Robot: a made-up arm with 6 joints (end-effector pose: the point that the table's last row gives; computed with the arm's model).
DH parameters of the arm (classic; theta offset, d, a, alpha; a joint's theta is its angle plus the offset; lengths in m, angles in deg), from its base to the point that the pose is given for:
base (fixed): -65.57 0 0.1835 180
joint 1: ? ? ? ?
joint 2: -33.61 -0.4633 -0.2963 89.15
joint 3: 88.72 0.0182 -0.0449 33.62
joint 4: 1.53 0.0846 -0.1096 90
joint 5: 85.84 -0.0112 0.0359 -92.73
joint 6: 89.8 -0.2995 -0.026 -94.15
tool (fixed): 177.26 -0.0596 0 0
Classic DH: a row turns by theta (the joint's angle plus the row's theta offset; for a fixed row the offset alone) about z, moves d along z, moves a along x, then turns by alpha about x.
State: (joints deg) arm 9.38 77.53 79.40 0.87 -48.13 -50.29
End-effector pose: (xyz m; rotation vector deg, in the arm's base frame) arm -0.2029 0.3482 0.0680 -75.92 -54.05 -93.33
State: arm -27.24 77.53 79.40 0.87 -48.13 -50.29
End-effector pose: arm -0.4552 0.0802 0.0680 -50.88 -69.41 -64.75
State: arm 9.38 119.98 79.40 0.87 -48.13 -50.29
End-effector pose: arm 0.0017 0.3144 -0.1157 -44.99 -84.60 -122.01
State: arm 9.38 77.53 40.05 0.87 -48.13 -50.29
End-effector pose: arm -0.1983 0.3028 0.0804 -74.93 -87.06 -57.19
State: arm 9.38 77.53 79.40 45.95 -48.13 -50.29
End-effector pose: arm -0.1706 0.4214 0.0098 -48.06 -31.93 -137.40
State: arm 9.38 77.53 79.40 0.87 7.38 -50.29
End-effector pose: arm -0.1023 0.1693 -0.1171 -35.79 -111.66 -90.56
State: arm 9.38 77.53 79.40 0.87 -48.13 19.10
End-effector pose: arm -0.1915 0.3717 -0.0011 -8.48 -11.15 -118.32
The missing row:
joint 1: -65.57 -0.2431 -0.0189 -90
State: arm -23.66 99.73 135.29 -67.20 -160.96 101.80
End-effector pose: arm -0.0021 0.4518 0.2033 27.40 -67.39 140.44
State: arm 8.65 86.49 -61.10 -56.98 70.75 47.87
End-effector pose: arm 0.2888 0.4332 -0.2233 -62.01 33.66 99.57
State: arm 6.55 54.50 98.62 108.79 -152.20 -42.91
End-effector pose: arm -0.4174 0.1692 0.2944 28.07 100.25 -83.87
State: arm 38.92 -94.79 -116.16 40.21 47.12 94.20
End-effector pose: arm 0.3717 0.2873 0.7501 -126.06 -42.97 -76.93
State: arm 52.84 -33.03 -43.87 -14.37 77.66 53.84
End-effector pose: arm 0.3333 0.6290 0.3490 116.16 35.95 42.52
